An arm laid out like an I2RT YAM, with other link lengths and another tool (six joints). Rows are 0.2 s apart.
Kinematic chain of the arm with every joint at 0, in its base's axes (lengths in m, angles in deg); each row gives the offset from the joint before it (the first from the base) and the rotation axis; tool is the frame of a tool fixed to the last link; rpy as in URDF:
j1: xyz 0 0 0.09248 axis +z
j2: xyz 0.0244 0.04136 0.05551 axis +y
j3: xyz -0.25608 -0.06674 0 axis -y
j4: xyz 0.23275 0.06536 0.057 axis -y
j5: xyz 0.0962 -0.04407 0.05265 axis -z
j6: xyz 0.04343 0 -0.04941 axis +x
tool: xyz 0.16 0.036 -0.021 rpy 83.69 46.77 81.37
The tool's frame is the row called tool.
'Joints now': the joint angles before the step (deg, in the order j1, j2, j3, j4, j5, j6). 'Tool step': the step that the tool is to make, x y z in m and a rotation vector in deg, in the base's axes. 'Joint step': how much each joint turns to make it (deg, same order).
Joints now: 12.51 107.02 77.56 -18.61 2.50 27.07
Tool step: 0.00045 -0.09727 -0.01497 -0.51 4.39 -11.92
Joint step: -10.16 0.00 0.00 -4.48 1.08 1.40
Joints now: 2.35 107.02 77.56 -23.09 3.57 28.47
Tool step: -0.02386 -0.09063 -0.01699 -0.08 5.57 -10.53
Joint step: -10.27 0.00 -0.01 -5.55 0.44 0.02
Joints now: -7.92 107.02 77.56 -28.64 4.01 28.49
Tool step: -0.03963 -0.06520 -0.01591 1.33 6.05 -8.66
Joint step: -8.68 0.00 -0.01 -6.18 -0.02 0.00
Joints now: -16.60 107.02 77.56 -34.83 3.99 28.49
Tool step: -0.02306 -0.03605 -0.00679 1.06 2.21 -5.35
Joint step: -5.33 0.00 -0.38 -2.07 -0.24 0.13
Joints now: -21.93 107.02 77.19 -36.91 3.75 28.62
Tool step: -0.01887 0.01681 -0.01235 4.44 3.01 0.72
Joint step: -0.38 0.03 -1.35 -3.09 -3.17 0.05
